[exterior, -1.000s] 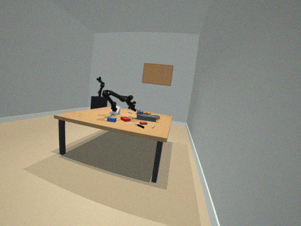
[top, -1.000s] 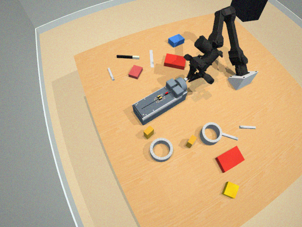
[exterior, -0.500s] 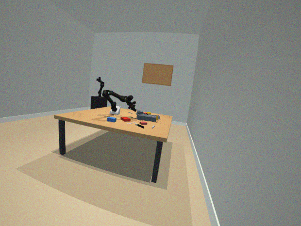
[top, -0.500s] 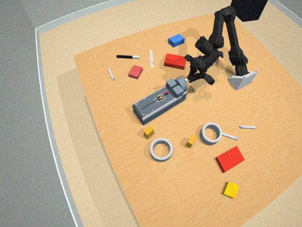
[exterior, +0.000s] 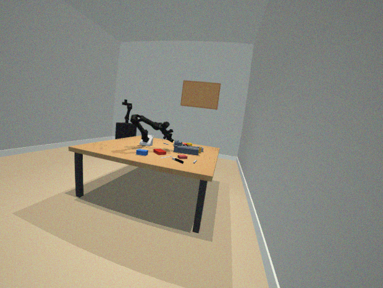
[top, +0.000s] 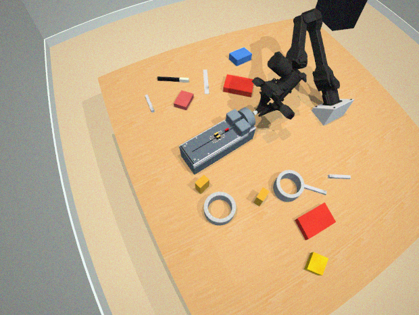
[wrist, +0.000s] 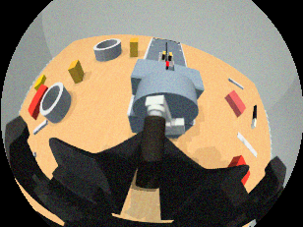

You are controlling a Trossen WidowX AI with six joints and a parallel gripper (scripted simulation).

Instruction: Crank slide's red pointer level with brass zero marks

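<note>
The red pointer lies 13 cm ahead of my gripper tip, 2 cm to the left of it and 1 cm below it. Round my gripper tip: red block (22 cm to the right, 21 cm ahead, 8 cm below); blue block (38 cm to the right, 13 cm behind, 7 cm below); dark crank handle (2 cm behind, 2 cm above).
</note>
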